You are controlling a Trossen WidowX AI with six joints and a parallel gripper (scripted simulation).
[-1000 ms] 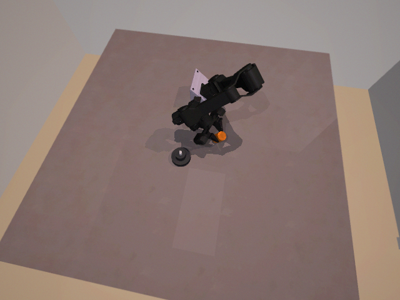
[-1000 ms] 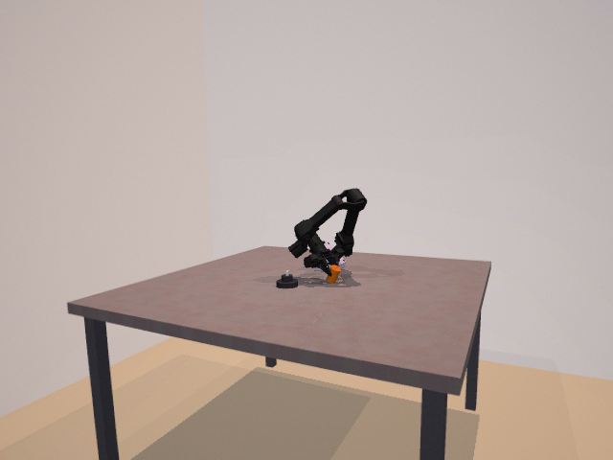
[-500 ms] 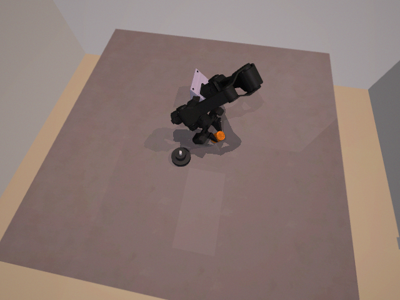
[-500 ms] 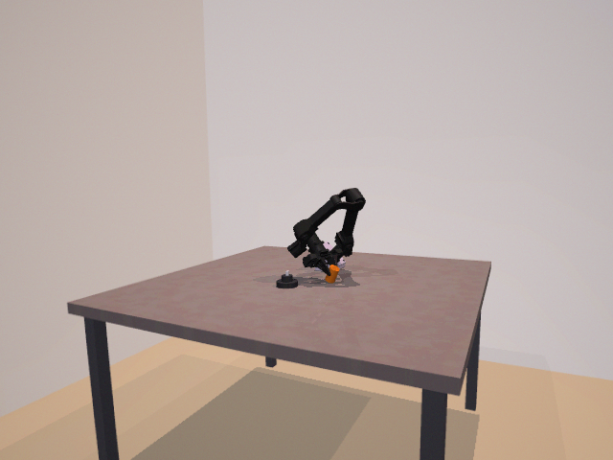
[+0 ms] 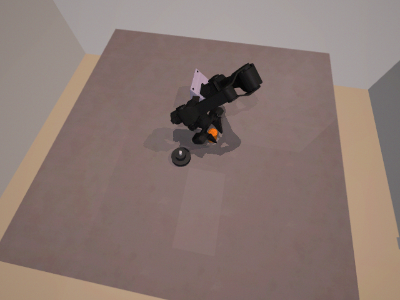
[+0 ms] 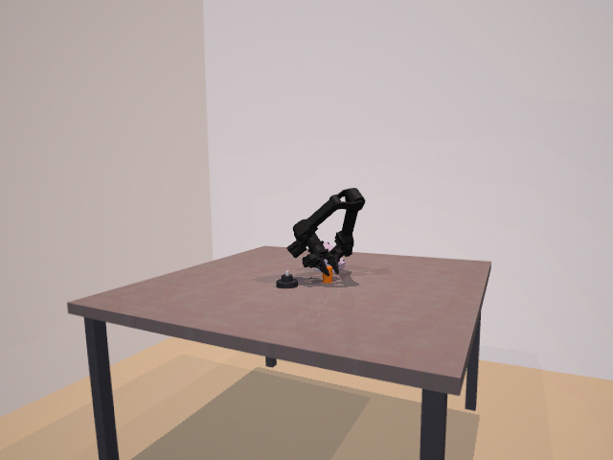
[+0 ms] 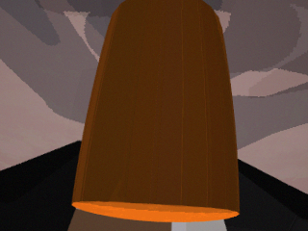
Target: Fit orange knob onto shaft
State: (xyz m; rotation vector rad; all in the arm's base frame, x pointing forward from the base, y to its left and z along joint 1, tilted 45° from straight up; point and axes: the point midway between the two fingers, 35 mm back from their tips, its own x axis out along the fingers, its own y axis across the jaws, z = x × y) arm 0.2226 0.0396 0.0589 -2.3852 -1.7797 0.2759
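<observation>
Now: the orange knob 1 cm behind my gripper tip, 3 cm to the right of it and 1 cm above it. From my gripper tip the other things lie so: black round pedestal (10 cm ahead, 15 cm to the right).
</observation>
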